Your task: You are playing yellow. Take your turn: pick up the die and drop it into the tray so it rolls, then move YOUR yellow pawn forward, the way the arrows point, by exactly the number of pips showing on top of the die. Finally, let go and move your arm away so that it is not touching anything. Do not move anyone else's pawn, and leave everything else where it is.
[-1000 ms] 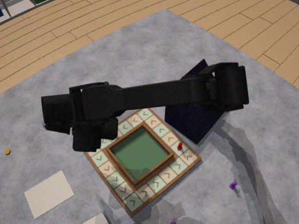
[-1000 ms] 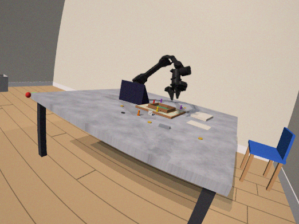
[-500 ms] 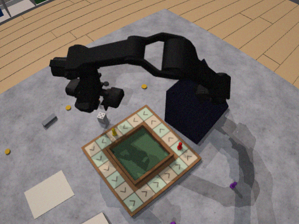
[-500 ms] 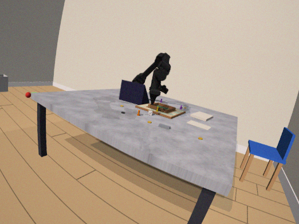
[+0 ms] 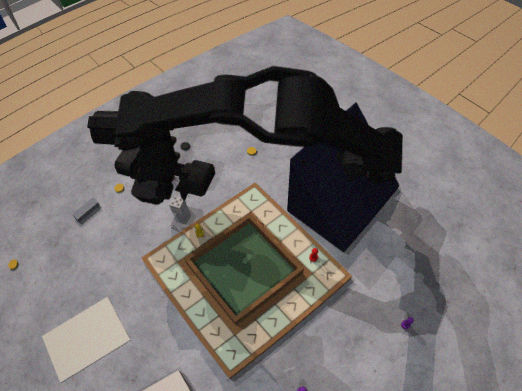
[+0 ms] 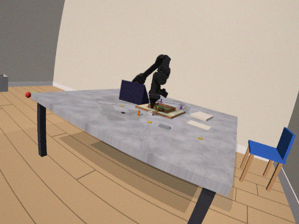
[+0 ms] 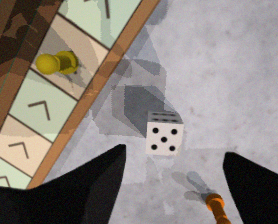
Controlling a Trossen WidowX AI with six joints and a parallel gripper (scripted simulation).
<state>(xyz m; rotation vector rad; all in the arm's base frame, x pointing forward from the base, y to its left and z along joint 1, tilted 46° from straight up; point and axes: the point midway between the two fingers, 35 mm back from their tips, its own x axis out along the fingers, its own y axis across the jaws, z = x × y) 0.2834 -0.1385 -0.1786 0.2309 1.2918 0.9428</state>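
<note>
My gripper tip is now 40 mm above the white die. From my gripper tip the other things lie so: green tray: 200 mm to the left, 40 mm below; then yellow pawn: 10 mm ahead, 90 mm to the left, 20 mm below; then orange pawn: 40 mm behind, 80 mm to the right, 40 mm below.
</note>
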